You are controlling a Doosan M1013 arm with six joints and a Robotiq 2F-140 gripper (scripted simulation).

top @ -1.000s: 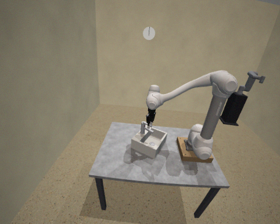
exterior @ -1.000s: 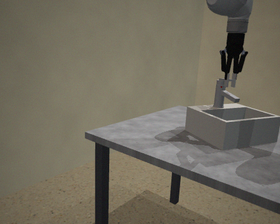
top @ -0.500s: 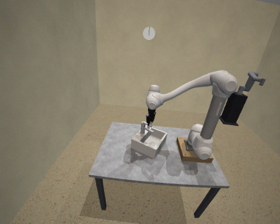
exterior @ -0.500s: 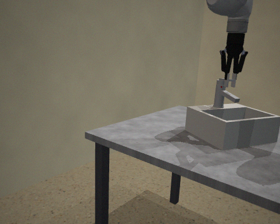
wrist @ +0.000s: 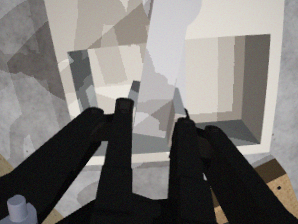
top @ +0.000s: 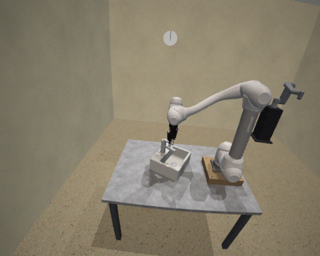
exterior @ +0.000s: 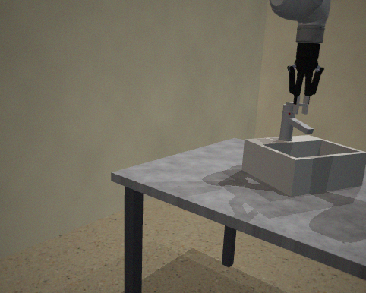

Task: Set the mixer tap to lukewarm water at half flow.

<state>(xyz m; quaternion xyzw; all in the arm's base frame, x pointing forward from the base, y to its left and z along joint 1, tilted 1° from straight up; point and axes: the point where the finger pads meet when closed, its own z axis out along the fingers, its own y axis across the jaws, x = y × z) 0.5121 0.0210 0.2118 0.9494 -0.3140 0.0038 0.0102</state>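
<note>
The lever lies 3 cm ahead of my hand and 2 cm to the right of it. From my hand the other things lie so: grey mixer tap 5 cm ahead, 4 cm to the right, 5 cm below; then white basin 4 cm behind, 1 cm to the right, 24 cm below.
</note>
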